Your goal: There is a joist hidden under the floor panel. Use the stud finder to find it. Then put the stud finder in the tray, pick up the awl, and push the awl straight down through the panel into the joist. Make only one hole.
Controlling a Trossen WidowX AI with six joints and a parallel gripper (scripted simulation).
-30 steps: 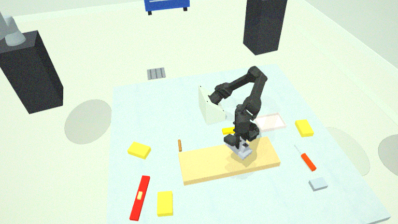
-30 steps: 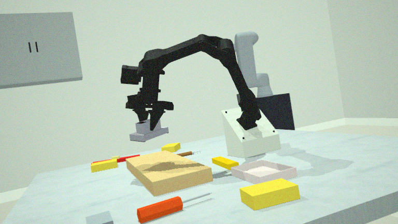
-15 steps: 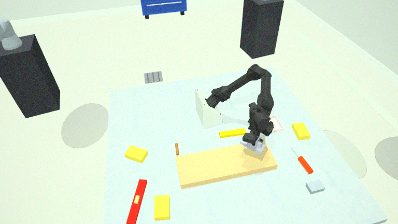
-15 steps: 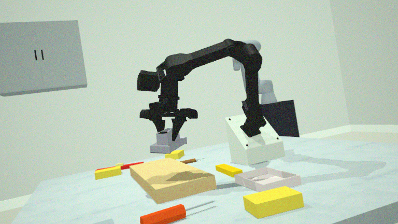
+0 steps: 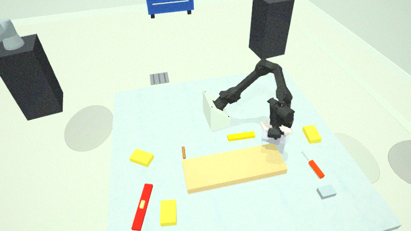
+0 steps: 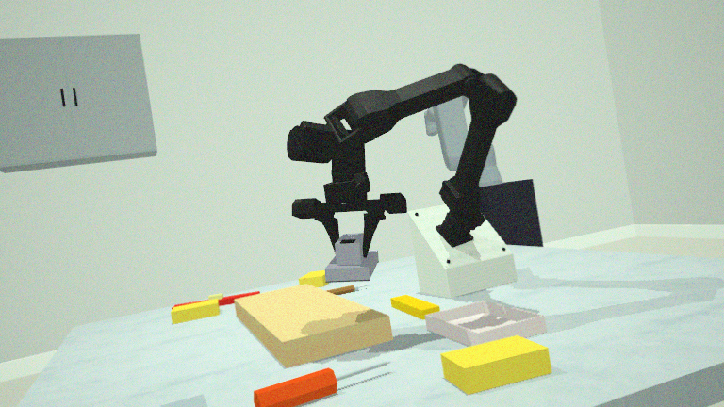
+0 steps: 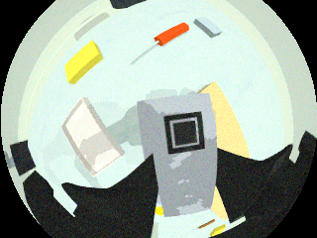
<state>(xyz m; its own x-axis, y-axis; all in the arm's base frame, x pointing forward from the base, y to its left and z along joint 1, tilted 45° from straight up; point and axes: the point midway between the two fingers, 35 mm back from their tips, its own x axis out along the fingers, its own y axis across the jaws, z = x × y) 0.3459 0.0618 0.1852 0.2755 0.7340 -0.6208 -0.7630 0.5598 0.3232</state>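
The pale pink tray is 150 mm behind my gripper tip, 130 mm below it and 120 mm to the left of it. Also, from my gripper tip: orange-handled screwdriver (150 mm to the left, 130 mm below, 120 mm ahead); then yellow bar (180 mm behind, 130 mm below, 100 mm to the right); then grey stud finder (20 mm above, 10 mm to the left).
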